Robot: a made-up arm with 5 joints. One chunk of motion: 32 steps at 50 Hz.
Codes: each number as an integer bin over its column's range. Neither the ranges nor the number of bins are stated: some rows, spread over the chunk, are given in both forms.
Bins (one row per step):
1: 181 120 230 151 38 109
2: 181 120 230 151 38 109
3: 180 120 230 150 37 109
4: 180 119 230 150 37 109
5: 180 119 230 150 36 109
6: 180 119 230 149 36 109
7: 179 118 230 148 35 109
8: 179 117 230 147 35 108
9: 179 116 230 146 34 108
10: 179 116 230 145 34 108
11: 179 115 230 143 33 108
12: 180 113 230 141 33 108
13: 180 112 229 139 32 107
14: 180 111 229 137 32 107
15: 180 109 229 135 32 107
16: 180 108 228 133 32 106
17: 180 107 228 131 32 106
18: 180 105 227 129 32 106
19: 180 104 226 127 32 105
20: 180 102 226 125 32 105
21: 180 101 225 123 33 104
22: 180 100 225 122 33 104
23: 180 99 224 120 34 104
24: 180 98 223 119 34 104
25: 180 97 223 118 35 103
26: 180 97 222 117 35 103
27: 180 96 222 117 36 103
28: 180 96 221 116 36 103
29: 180 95 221 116 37 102
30: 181 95 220 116 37 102
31: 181 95 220 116 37 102
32: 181 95 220 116 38 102
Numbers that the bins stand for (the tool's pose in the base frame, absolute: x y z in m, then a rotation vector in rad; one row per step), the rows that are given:
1: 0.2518 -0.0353 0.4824 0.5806 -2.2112 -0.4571
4: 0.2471 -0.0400 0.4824 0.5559 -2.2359 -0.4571
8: 0.2424 -0.0494 0.4824 0.4818 -2.2853 -0.4818
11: 0.2424 -0.0588 0.4824 0.3829 -2.3347 -0.4818
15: 0.2471 -0.0871 0.4776 0.1853 -2.3594 -0.5065
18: 0.2471 -0.1059 0.4682 0.0371 -2.3594 -0.5312
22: 0.2471 -0.1294 0.4588 -0.1359 -2.3347 -0.5806
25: 0.2471 -0.1435 0.4494 -0.2347 -2.2853 -0.6053
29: 0.2471 -0.1529 0.4400 -0.2841 -2.2359 -0.6300
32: 0.2518 -0.1529 0.4353 -0.2841 -2.2112 -0.6300
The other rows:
2: 0.2518 -0.0353 0.4824 0.5806 -2.2112 -0.4571
3: 0.2471 -0.0353 0.4824 0.5559 -2.2359 -0.4571
5: 0.2471 -0.0400 0.4824 0.5559 -2.2606 -0.4571
6: 0.2471 -0.0400 0.4824 0.5312 -2.2606 -0.4571
7: 0.2424 -0.0447 0.4824 0.5065 -2.2853 -0.4571
9: 0.2424 -0.0541 0.4824 0.4571 -2.3100 -0.4818
10: 0.2424 -0.0541 0.4824 0.4324 -2.3100 -0.4818
12: 0.2471 -0.0682 0.4824 0.3335 -2.3347 -0.4818
13: 0.2471 -0.0729 0.4776 0.2841 -2.3594 -0.5065
14: 0.2471 -0.0776 0.4776 0.2347 -2.3594 -0.5065
16: 0.2471 -0.0918 0.4729 0.1359 -2.3594 -0.5312
17: 0.2471 -0.0965 0.4729 0.0865 -2.3594 -0.5312
19: 0.2471 -0.1106 0.4635 -0.0124 -2.3594 -0.5559
20: 0.2471 -0.1200 0.4635 -0.0618 -2.3594 -0.5559
21: 0.2471 -0.1247 0.4588 -0.1112 -2.3347 -0.5806
23: 0.2471 -0.1341 0.4541 -0.1853 -2.3100 -0.5806
24: 0.2471 -0.1388 0.4494 -0.2100 -2.3100 -0.5806
26: 0.2471 -0.1435 0.4447 -0.2594 -2.2853 -0.6053
27: 0.2471 -0.1482 0.4447 -0.2594 -2.2606 -0.6053
28: 0.2471 -0.1482 0.4400 -0.2841 -2.2606 -0.6053
30: 0.2518 -0.1529 0.4353 -0.2841 -2.2359 -0.6300
31: 0.2518 -0.1529 0.4353 -0.2841 -2.2359 -0.6300

